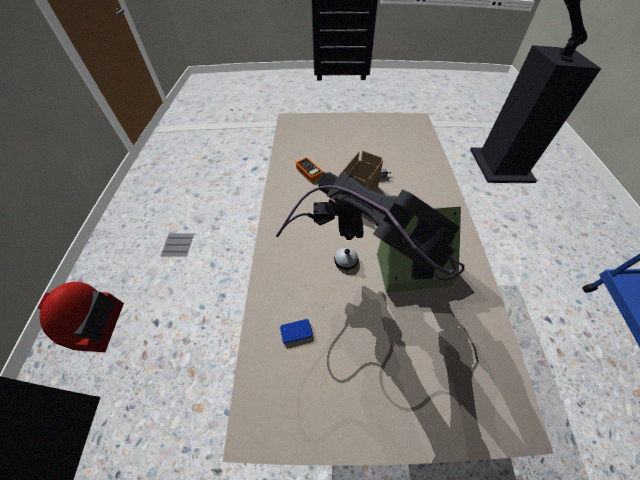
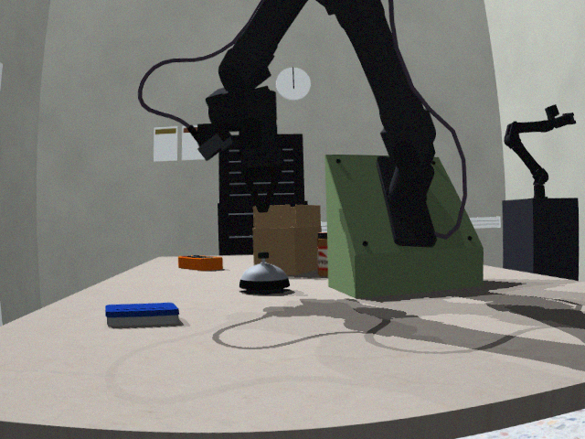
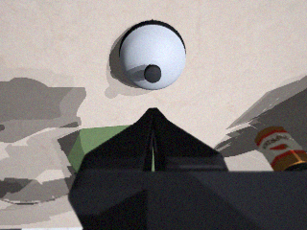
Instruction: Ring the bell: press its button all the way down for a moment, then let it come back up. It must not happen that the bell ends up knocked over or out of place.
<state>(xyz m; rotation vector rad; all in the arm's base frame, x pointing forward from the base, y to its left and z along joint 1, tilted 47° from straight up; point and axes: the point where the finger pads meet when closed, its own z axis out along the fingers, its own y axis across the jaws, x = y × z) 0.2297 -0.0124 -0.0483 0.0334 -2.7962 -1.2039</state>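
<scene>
Right now the bell button is 8 cm below my hand. Round my hand: bell 10 cm below; then blue block 17 cm ahead, 25 cm to the left, 13 cm below; then can 15 cm behind, 21 cm to the right, 10 cm below.
</scene>
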